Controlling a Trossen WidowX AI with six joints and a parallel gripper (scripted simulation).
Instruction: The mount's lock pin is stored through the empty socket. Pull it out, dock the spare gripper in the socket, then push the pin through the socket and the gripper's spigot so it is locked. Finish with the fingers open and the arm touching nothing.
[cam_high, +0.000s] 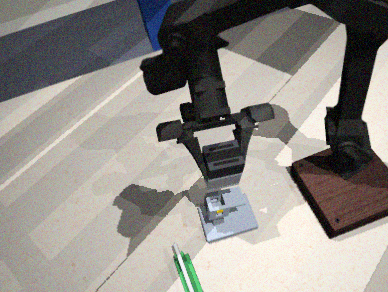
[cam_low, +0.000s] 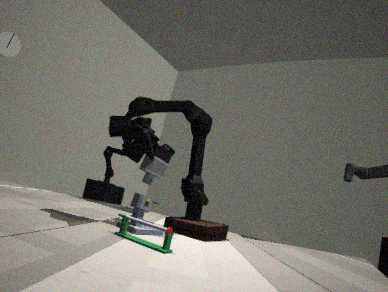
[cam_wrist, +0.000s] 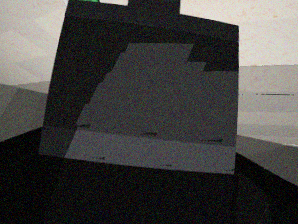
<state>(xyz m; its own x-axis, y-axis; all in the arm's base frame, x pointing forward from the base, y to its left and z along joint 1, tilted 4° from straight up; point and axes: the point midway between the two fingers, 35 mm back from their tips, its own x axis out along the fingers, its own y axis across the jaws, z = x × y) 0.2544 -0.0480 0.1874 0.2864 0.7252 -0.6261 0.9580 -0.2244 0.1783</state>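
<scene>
Now: gripper tip 18 cm above the green rack, 13 cm short of it and 8 cm to the right of it. The rest, counted from my gripper tip: spare gripper (2 cm to the right, 1 cm below); then grey mount (15 cm below, 1 cm to the right, 1 cm ahead).
</scene>
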